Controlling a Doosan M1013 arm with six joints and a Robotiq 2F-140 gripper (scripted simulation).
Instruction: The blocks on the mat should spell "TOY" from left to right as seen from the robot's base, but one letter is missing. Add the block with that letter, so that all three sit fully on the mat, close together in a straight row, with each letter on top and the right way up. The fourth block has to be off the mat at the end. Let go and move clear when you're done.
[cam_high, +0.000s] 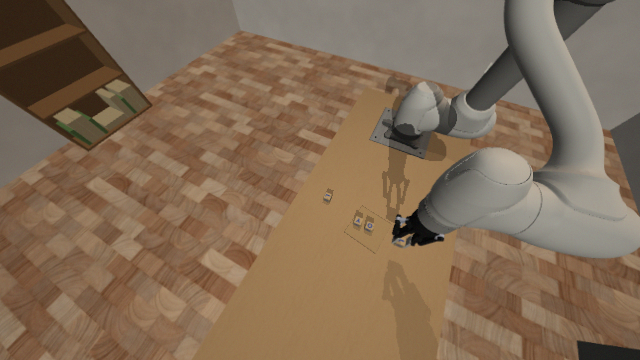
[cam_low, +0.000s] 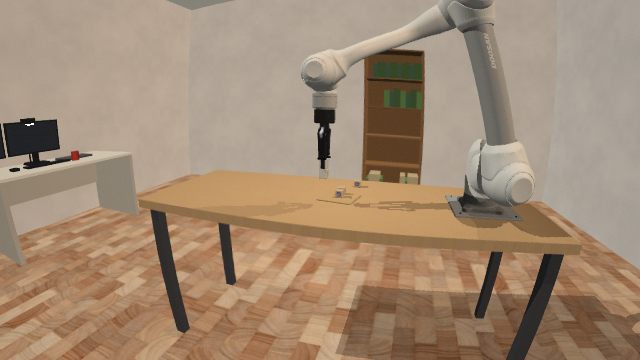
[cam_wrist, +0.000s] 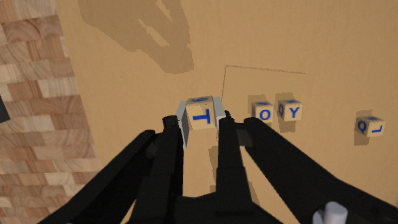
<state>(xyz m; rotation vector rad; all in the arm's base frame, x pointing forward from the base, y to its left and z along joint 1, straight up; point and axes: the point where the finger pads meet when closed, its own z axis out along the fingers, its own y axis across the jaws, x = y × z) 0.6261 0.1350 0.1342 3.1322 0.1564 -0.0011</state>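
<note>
Right now the O block is 120 mm below my hand, 100 mm to the right of it and 40 mm behind it. Also, from my hand: thin mat 140 mm below, 100 mm to the right, 40 mm behind; T block 20 mm below; Y block 150 mm to the right, 120 mm below, 30 mm behind.
</note>
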